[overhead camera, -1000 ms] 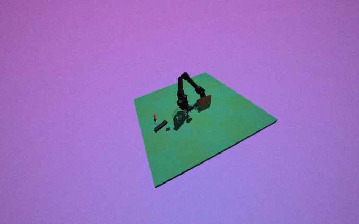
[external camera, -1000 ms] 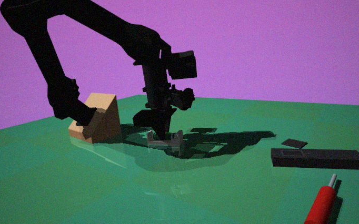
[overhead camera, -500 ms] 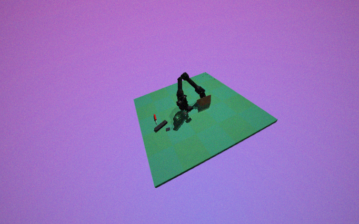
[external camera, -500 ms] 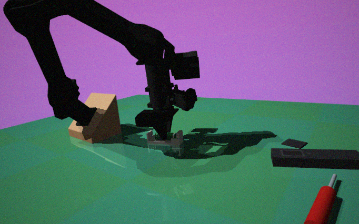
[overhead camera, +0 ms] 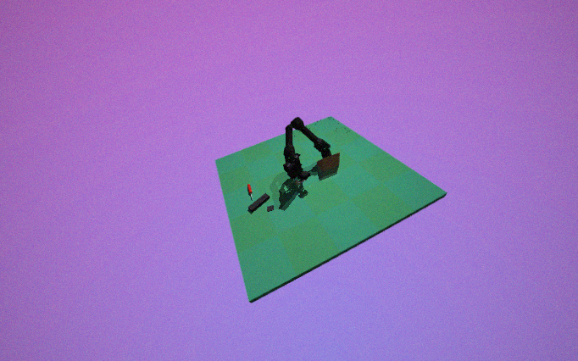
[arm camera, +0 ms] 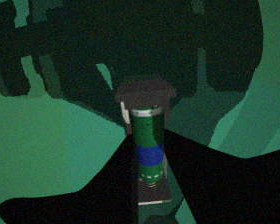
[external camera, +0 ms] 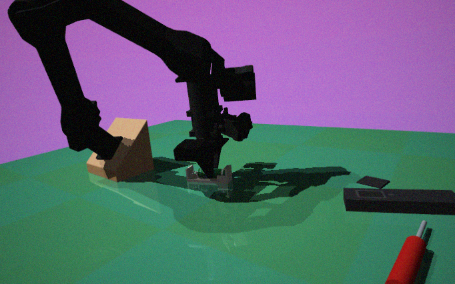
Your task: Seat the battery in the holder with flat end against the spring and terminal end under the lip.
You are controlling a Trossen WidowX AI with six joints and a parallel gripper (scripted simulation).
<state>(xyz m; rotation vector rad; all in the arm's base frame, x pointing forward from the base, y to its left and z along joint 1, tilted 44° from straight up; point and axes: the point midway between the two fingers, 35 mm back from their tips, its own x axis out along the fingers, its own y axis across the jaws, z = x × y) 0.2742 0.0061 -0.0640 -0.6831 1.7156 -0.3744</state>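
Right now the battery is 1 cm above my gripper tip. Also, from my gripper tip: red-handled screwdriver: 37 cm ahead, 11 cm to the right; long black bar: 35 cm ahead, 2 cm to the left; black tile: 30 cm ahead, 11 cm to the left, 1 cm below.
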